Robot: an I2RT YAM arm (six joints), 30 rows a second.
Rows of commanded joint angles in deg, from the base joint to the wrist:
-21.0 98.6 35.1 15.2 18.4 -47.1
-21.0 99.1 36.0 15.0 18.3 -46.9
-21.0 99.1 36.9 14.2 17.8 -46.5
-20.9 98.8 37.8 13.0 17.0 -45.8
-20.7 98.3 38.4 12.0 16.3 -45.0
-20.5 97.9 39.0 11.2 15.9 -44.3
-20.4 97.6 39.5 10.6 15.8 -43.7
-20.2 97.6 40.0 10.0 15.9 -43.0
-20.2 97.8 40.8 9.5 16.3 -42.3
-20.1 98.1 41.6 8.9 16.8 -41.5
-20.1 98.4 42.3 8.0 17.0 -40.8
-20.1 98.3 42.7 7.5 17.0 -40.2
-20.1 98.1 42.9 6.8 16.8 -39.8
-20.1 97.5 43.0 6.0 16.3 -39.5
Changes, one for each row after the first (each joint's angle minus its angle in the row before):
0.0 0.5 0.9 -0.2 -0.1 0.2
0.0 0.0 0.9 -0.8 -0.5 0.4
0.1 -0.3 0.9 -1.2 -0.8 0.7
0.2 -0.5 0.6 -1.0 -0.7 0.8
0.2 -0.4 0.6 -0.8 -0.4 0.7
0.1 -0.3 0.5 -0.6 -0.1 0.6
0.2 0.0 0.5 -0.6 0.1 0.7
0.0 0.2 0.8 -0.5 0.4 0.7
0.1 0.3 0.8 -0.6 0.5 0.8
0.0 0.3 0.7 -0.9 0.2 0.7
0.0 -0.1 0.4 -0.5 0.0 0.6
0.0 -0.2 0.2 -0.7 -0.2 0.4
0.0 -0.6 0.1 -0.8 -0.5 0.3

